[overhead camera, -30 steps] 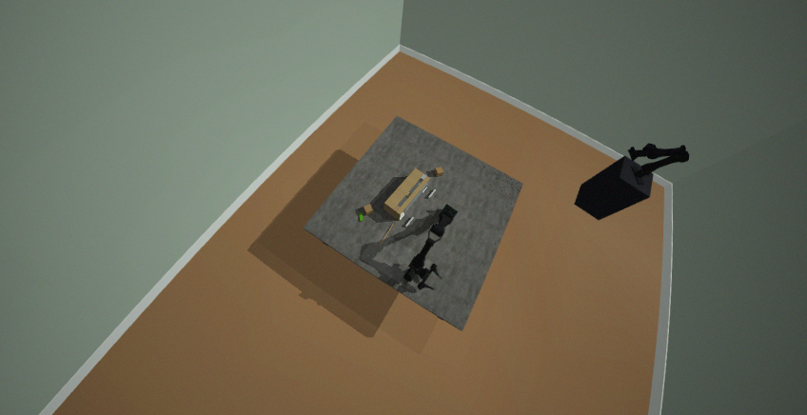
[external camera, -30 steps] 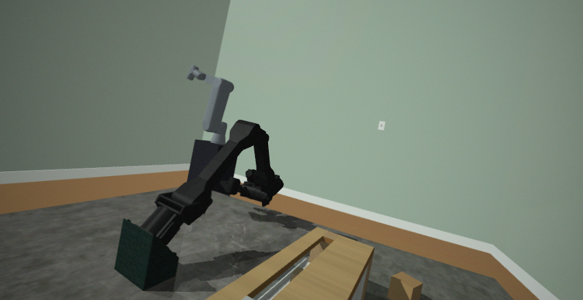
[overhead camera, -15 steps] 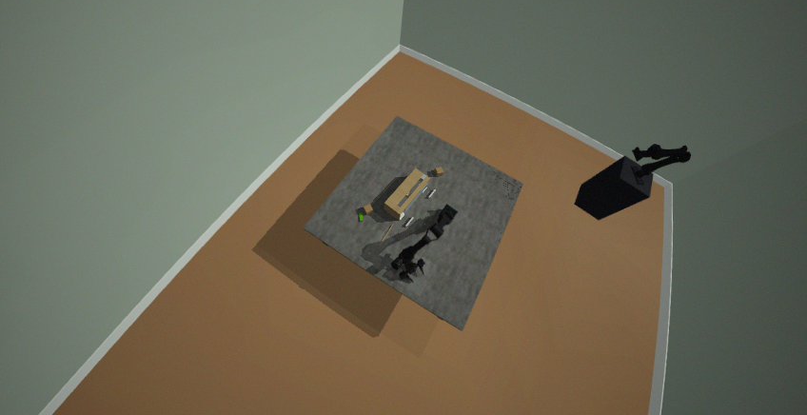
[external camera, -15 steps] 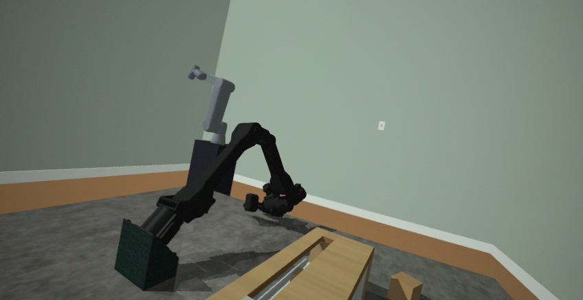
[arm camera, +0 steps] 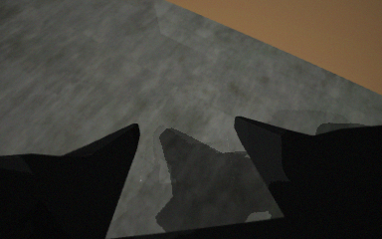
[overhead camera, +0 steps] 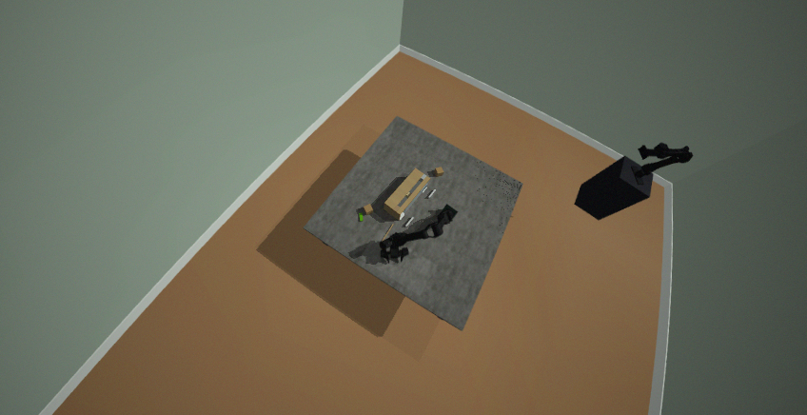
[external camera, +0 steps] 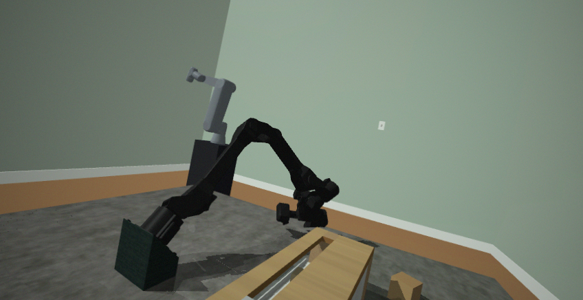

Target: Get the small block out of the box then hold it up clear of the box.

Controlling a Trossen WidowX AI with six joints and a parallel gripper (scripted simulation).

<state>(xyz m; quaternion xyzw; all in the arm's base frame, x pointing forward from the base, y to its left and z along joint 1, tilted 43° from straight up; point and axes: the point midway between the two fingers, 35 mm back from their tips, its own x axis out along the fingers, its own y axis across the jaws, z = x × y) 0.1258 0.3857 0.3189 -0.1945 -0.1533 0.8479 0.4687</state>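
Now: the wooden box 460 mm to the right of my gripper tip, 200 mm ahead of it and 50 mm above it. Round my gripper tip: tan block: 450 mm to the right, 210 mm ahead, 70 mm above; thin stick: 170 mm ahead, 120 mm to the right, 10 mm below.
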